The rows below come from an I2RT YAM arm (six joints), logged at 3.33 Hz.
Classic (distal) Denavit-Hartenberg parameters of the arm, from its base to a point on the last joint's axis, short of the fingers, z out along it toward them. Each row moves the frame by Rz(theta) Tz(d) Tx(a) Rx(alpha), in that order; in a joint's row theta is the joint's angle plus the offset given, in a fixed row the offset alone. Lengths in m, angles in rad.
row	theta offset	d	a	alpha
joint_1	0	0.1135	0.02	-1.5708
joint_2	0	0	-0.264	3.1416
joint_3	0.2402	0	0.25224	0
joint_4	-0.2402	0	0.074	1.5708
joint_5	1.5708	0	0	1.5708
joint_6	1.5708	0.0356	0	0
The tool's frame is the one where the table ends.
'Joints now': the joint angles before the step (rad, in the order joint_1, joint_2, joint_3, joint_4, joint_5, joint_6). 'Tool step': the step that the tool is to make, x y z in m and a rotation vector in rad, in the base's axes. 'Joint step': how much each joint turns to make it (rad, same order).
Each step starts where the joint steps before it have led.
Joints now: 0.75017, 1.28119, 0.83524, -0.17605, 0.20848, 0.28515
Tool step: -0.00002, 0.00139, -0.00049, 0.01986, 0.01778, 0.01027
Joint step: 0.00078, 0.00421, 0.00229, -0.00075, -0.02327, 0.01641
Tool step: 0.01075, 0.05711, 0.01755, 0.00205, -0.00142, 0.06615
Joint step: 0.10834, 0.18041, 0.21440, -0.03666, 0.03396, 0.02556
